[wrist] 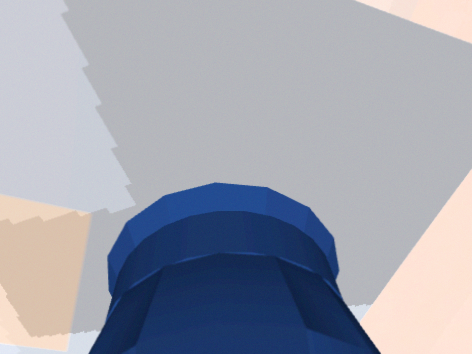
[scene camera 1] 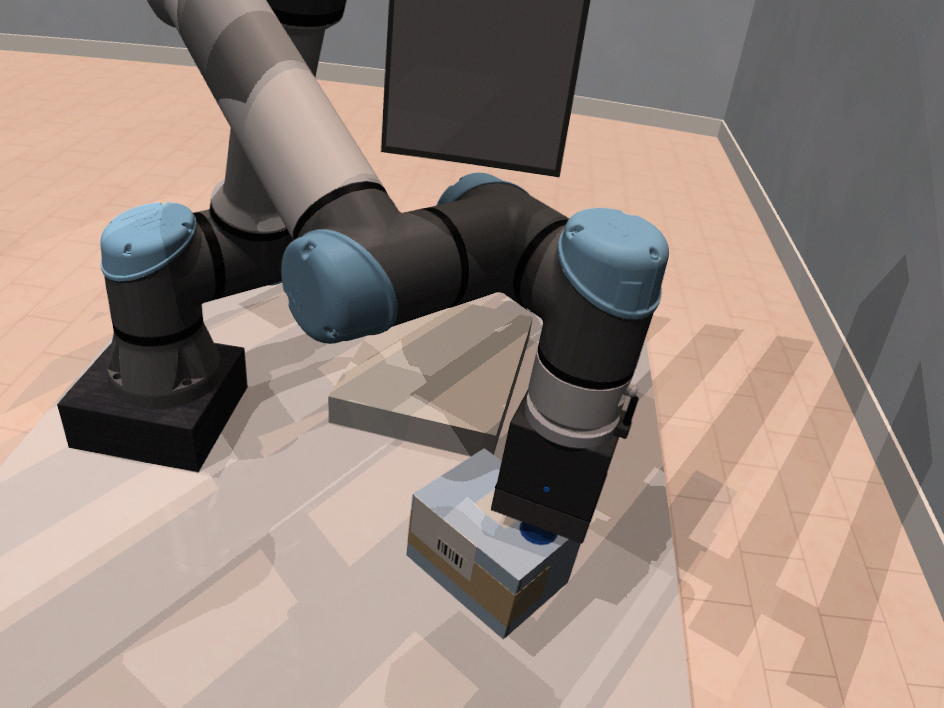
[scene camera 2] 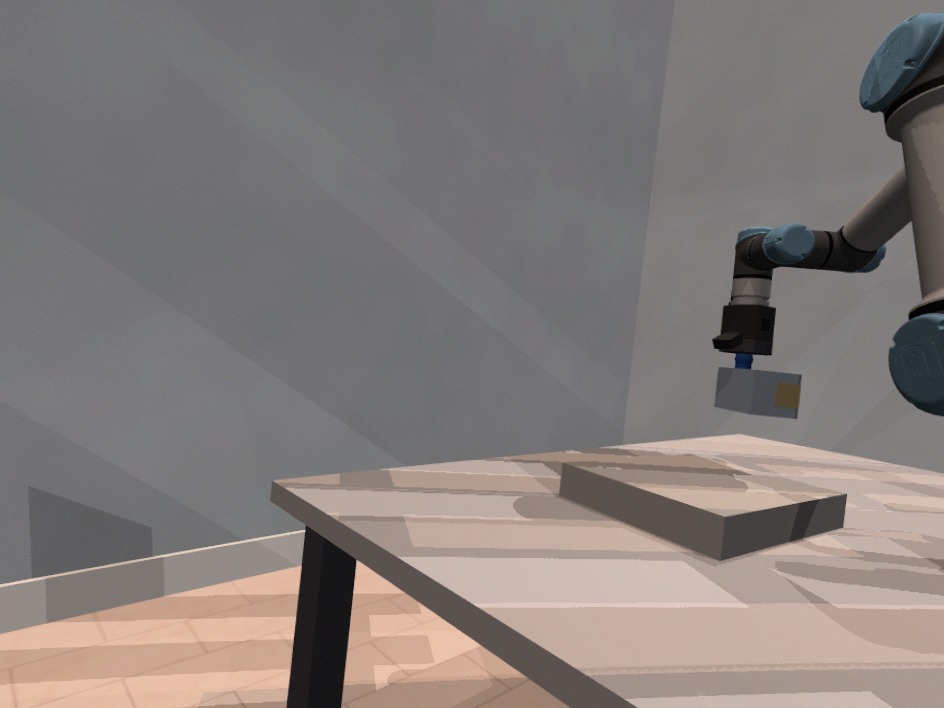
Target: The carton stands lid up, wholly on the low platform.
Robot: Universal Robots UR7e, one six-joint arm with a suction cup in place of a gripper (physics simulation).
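Places are measured from the arm's base along level axes (x ahead, y left, z up), in millimetres.
Pixels of known places: hand, tool point: [wrist: 220, 227] [scene camera 1: 536, 538]; arm's base, link origin: [scene camera 1: 165, 374].
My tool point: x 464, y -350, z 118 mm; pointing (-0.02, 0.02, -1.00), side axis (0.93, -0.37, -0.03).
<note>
For each thing: its middle in the pictures, then the offset to it from my tool point. Level surfaces: height alone.
- carton, body centre: [wrist: 48, 134] [scene camera 1: 493, 540] [scene camera 2: 755, 391] 35 mm back, 23 mm left, 31 mm down
- low platform, body centre: [scene camera 1: 439, 365] [scene camera 2: 701, 494] 86 mm back, 492 mm left, 168 mm down
- table, surface height: 192 mm down
The carton [scene camera 1: 488, 567] [scene camera 2: 754, 390] [wrist: 250, 115] is a light blue box with brown patches and a barcode label on one side. It hangs roughly level in the air, with a pale label on its upper face. Whether that face is the lid I cannot tell for sure. My gripper's blue suction cup [scene camera 1: 538, 531] [scene camera 2: 743, 361] [wrist: 223, 235] is pressed on the upper face, away from its label, and holds the carton. The low platform [scene camera 1: 411, 428] [scene camera 2: 648, 509] is a flat grey-beige slab on the table. The carton is off to one side of it. The carton's underside is hidden.
The table [scene camera 1: 320, 609] [scene camera 2: 518, 567] carries the platform and the arm's black base block [scene camera 1: 129, 430]. A dark panel [scene camera 1: 480, 83] shows behind the arm. The table's edge runs along the right in scene camera 1, with the floor and a grey wall beyond.
</note>
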